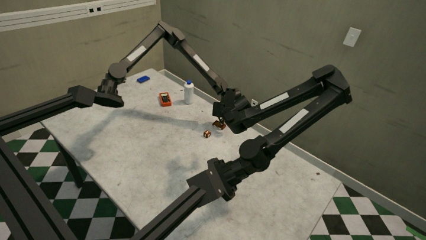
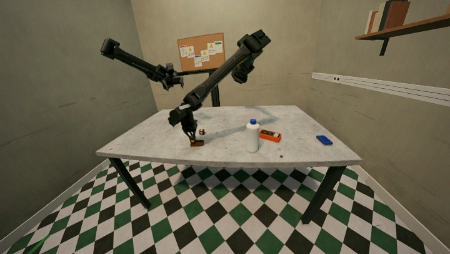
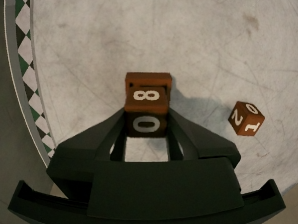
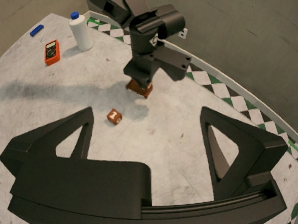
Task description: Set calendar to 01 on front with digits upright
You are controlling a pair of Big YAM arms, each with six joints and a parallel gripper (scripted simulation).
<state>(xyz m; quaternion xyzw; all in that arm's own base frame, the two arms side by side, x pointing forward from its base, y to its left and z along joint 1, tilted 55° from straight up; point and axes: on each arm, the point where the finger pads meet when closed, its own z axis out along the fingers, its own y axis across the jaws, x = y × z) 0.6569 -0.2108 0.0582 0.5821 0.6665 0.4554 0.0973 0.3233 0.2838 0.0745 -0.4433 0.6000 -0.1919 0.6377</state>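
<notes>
The brown tray lies 2 cm to the left of my left hand and 4 cm below it. The rest, counted from my left hand: blue block 2 cm ahead, 77 cm to the left, 4 cm below; white bottle 5 cm ahead, 34 cm to the left, 3 cm above.
</notes>
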